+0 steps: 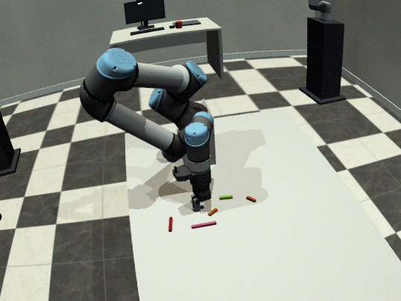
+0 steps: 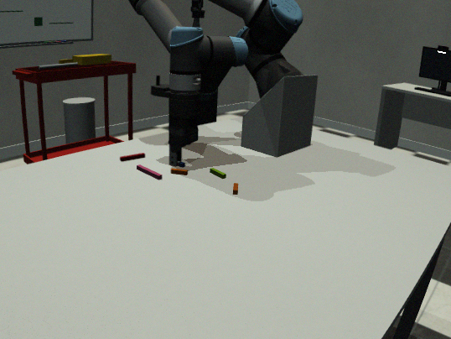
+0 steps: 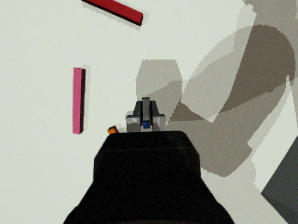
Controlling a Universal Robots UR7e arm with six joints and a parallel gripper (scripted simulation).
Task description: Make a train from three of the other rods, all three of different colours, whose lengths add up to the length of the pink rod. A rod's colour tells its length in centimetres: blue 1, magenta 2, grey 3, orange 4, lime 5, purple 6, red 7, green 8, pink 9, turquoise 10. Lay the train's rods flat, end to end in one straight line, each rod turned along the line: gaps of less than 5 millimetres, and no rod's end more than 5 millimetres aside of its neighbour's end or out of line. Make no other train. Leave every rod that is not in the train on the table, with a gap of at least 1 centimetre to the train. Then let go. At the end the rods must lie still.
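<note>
My hand is 10 mm above the grey rod. The rest, counted from my hand: red rod: 40 mm ahead, 120 mm to the right, 10 mm below; pink rod: 90 mm ahead, 10 mm below; blue rod: 20 mm to the left, 10 mm below.
</note>
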